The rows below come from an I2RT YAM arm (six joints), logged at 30 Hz.
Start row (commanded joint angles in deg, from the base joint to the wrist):
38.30 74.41 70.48 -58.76 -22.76 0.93
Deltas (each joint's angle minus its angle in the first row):
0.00 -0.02 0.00 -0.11 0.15 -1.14
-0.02 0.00 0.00 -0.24 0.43 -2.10
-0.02 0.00 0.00 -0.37 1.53 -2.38
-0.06 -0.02 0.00 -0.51 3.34 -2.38
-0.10 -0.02 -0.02 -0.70 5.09 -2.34
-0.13 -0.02 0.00 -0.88 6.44 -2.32
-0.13 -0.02 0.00 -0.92 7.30 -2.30
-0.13 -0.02 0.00 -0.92 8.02 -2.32
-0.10 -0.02 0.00 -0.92 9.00 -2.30
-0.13 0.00 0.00 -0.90 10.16 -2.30
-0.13 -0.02 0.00 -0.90 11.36 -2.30
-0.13 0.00 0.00 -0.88 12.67 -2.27
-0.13 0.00 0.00 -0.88 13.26 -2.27
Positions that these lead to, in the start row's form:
38.30 74.39 70.48 -58.87 -22.61 -0.21
38.28 74.41 70.48 -59.00 -22.33 -1.17
38.28 74.41 70.48 -59.13 -21.23 -1.45
38.24 74.39 70.48 -59.27 -19.42 -1.45
38.20 74.39 70.46 -59.46 -17.67 -1.41
38.17 74.39 70.48 -59.64 -16.32 -1.39
38.17 74.39 70.48 -59.68 -15.46 -1.37
38.17 74.39 70.48 -59.68 -14.74 -1.39
38.20 74.39 70.48 -59.68 -13.76 -1.37
38.17 74.41 70.48 -59.66 -12.60 -1.37
38.17 74.39 70.48 -59.66 -11.40 -1.37
38.17 74.41 70.48 -59.64 -10.09 -1.34
38.17 74.41 70.48 -59.64 -9.50 -1.34

